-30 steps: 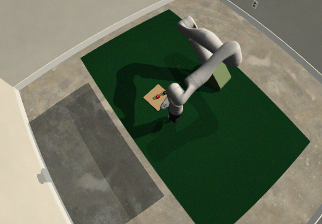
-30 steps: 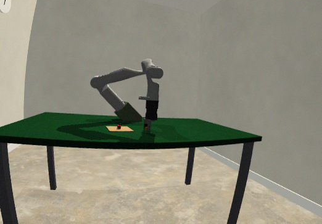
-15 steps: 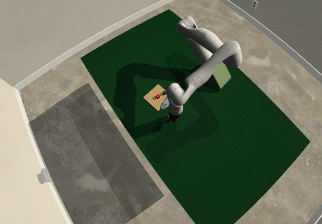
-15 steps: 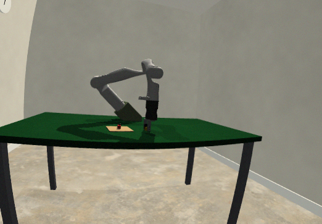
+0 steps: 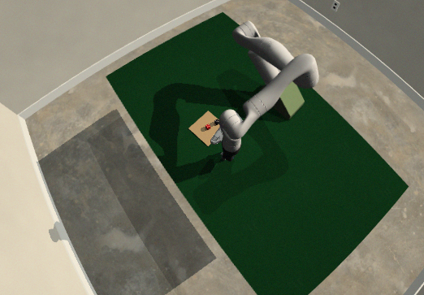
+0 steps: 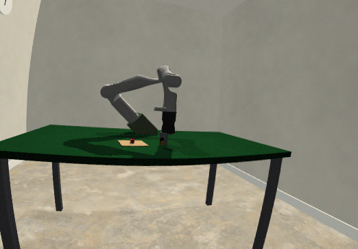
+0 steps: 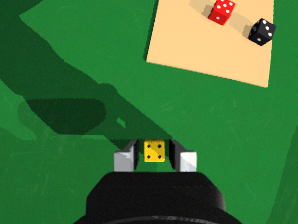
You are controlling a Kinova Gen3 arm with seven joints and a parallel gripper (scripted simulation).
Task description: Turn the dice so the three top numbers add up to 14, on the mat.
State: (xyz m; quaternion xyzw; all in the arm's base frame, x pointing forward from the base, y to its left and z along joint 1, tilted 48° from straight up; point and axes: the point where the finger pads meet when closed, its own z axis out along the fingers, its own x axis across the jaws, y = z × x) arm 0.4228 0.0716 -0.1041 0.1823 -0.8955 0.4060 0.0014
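Right now the yellow die is 1 cm below my hand. From my hand the other things lie so: black die 7 cm behind, 16 cm to the right, 1 cm below; tan mat 2 cm behind, 17 cm to the right, 2 cm below; red die 2 cm behind, 17 cm to the right, 1 cm below.
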